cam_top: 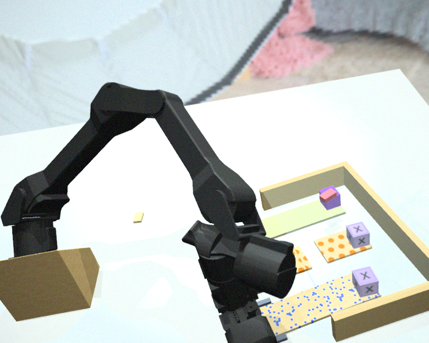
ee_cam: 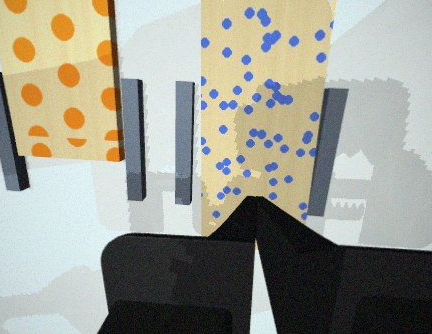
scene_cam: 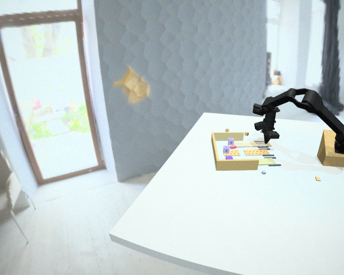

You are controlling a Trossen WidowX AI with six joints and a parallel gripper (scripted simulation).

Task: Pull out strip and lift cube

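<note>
Now: the blue-dotted strip 9 cm ahead of my gripper tip and 3 cm to the left of it. The rest, counted from my gripper tip: pink block: 18 cm ahead, 22 cm to the left, 6 cm above; then orange-dotted strip: 5 cm ahead, 12 cm to the left.
</note>
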